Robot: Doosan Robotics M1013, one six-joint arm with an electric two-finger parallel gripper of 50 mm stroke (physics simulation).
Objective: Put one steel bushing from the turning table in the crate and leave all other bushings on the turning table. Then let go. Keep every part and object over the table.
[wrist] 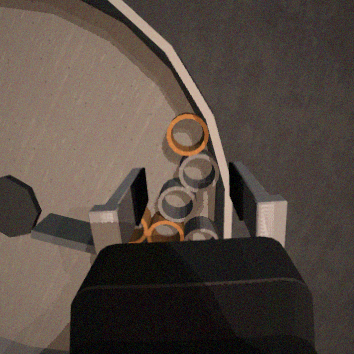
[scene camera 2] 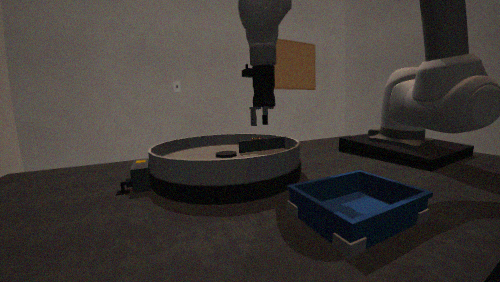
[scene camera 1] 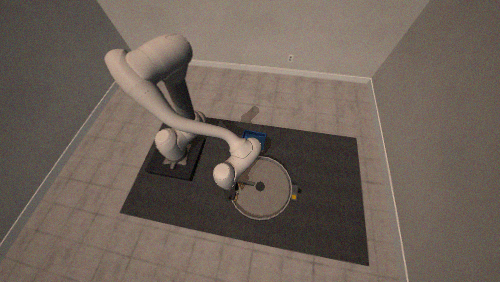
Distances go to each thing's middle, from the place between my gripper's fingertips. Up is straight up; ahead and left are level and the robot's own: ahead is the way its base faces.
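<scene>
There is the blue crate (scene camera 2: 353,211), and counting from my hand it sits 10 cm ahead, 44 cm to the left and 10 cm below.
</scene>
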